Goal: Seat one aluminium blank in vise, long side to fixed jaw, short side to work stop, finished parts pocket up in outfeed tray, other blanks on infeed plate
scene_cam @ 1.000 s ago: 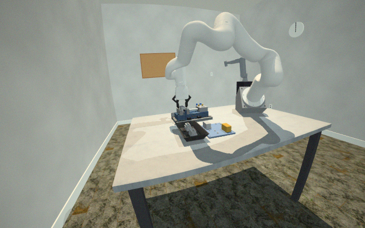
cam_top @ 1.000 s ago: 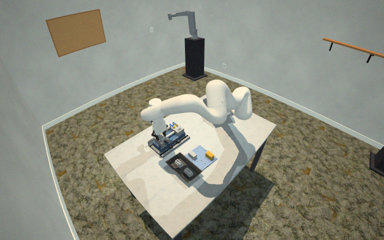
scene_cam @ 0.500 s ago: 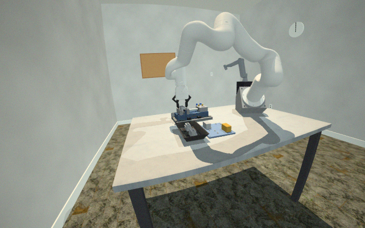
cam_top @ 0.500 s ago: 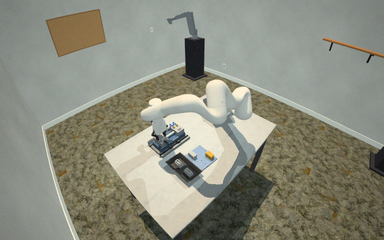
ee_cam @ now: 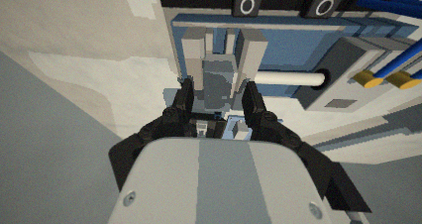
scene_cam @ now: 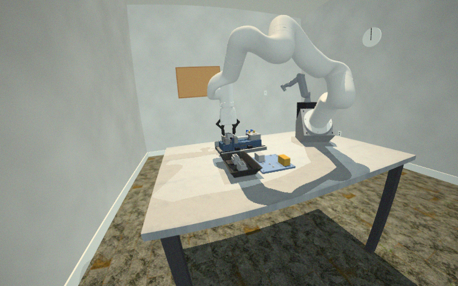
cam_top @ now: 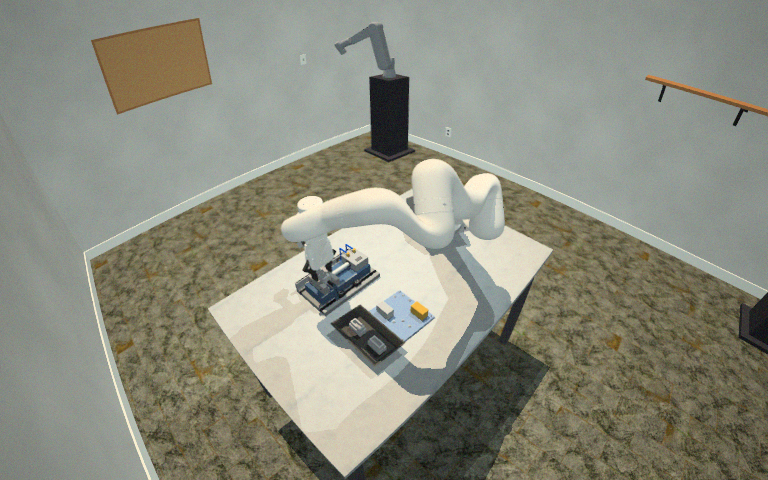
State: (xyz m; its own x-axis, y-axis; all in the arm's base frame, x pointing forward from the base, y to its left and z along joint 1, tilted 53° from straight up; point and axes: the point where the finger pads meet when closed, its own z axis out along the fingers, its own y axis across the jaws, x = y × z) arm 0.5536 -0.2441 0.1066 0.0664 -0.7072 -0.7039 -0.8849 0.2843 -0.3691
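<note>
Now: the blue vise 70 mm behind my hand, 10 mm to the right of it and 80 mm below it. From my hand the other things lie so: brass blank (200 mm behind, 330 mm to the left, 100 mm below).
</note>
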